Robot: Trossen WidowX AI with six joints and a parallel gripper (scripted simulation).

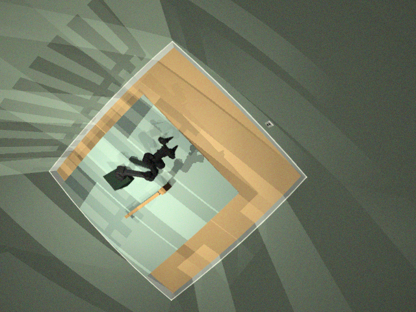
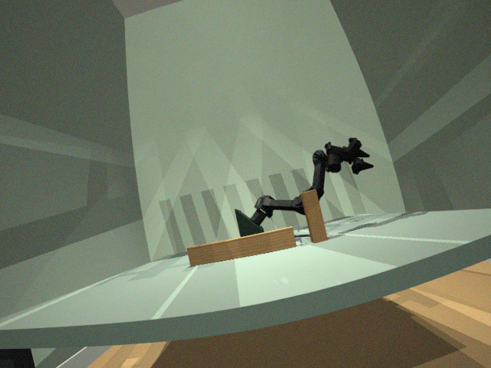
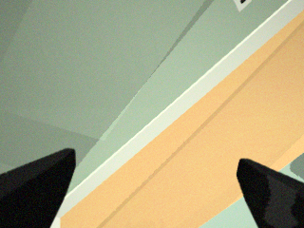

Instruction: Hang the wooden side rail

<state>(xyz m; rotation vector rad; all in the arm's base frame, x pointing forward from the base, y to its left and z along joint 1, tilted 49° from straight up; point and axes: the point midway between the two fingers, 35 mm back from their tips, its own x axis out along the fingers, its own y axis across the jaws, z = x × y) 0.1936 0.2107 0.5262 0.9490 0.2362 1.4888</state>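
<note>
Now: gripper tip 390 mm to the left of the headboard post, 170 mm above it and 150 mm short of it.
</note>
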